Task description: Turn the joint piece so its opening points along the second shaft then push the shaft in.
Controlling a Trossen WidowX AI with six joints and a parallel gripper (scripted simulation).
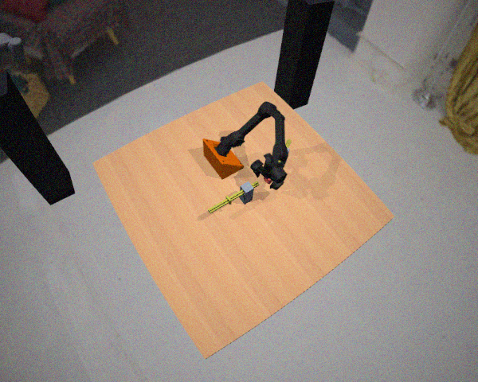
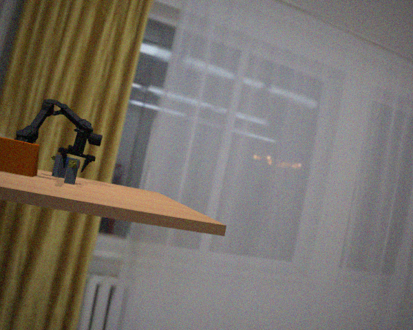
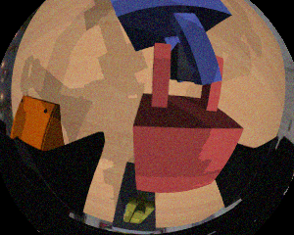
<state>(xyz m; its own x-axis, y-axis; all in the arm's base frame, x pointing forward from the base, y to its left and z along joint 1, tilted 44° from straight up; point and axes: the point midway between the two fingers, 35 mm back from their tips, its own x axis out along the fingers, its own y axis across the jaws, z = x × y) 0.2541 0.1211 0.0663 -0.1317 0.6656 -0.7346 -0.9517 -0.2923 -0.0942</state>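
Now: the red square joint piece 40 mm above my gripper tip and 30 mm to the left of it.
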